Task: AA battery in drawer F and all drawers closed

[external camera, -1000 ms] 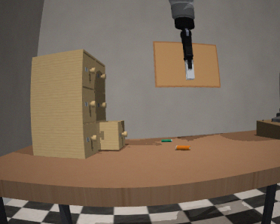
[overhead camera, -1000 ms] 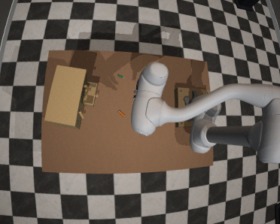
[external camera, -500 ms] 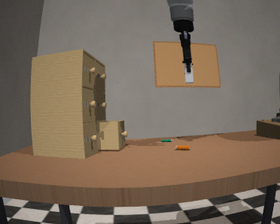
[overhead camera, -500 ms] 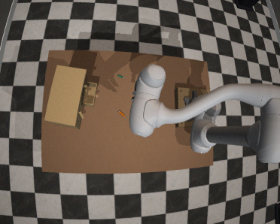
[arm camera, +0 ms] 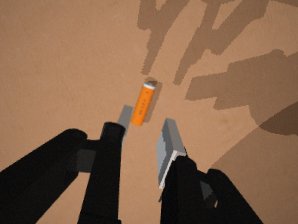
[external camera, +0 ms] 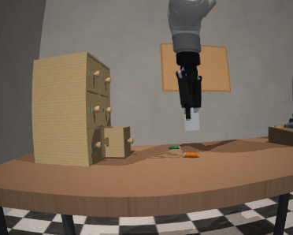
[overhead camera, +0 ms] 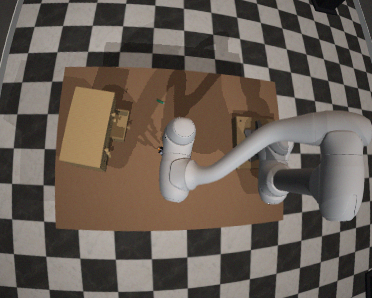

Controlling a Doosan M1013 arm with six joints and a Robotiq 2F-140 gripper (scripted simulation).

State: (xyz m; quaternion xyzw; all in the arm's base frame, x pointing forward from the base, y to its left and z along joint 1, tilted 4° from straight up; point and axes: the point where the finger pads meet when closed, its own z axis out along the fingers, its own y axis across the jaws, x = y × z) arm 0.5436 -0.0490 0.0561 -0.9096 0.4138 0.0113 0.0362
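Right now my hand is 110 mm above the orange AA battery. Round my hand: green battery: 270 mm to the right, 110 mm below, 30 mm behind.
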